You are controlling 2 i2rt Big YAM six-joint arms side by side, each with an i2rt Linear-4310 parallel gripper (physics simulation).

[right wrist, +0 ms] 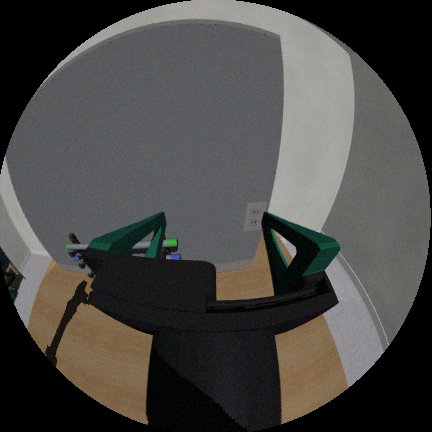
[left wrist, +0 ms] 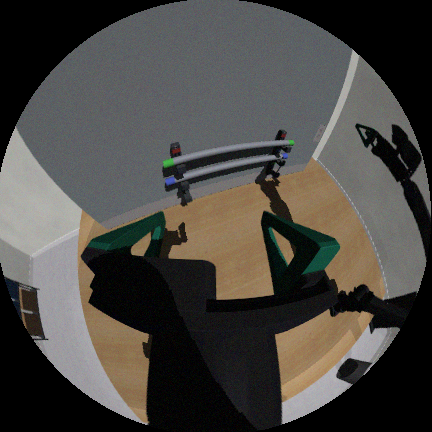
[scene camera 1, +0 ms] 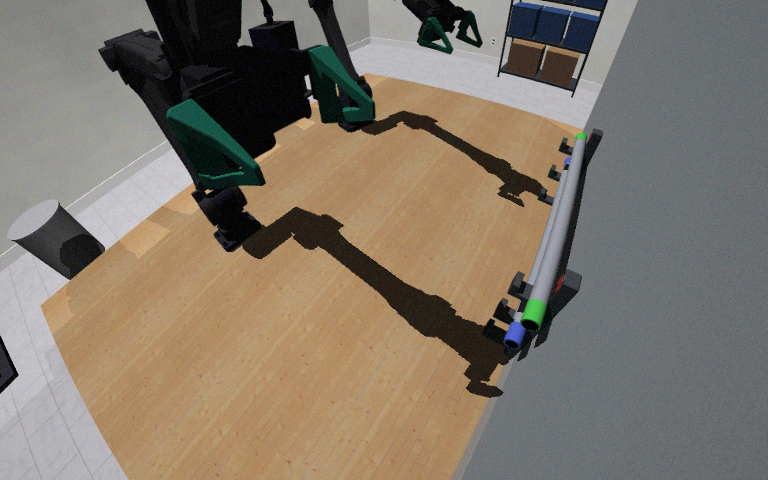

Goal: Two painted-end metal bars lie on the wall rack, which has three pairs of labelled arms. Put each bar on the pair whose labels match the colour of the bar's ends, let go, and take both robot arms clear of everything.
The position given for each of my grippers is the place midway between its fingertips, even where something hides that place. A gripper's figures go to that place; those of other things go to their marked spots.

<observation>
My left gripper [scene camera 1: 467, 48]: 0.72 m from the lens. My right gripper [scene camera 1: 323, 139]: 0.20 m from the lens. A blue-ended bar [scene camera 1: 539, 256]: 0.54 m from the lens. A green-ended bar [scene camera 1: 533, 315] is 0.38 m from the lens. A grey wall panel [scene camera 1: 651, 363] is 0.20 m from the lens. The marked spots on the grey wall panel and the blue-ended bar are 0.37 m apart.
</observation>
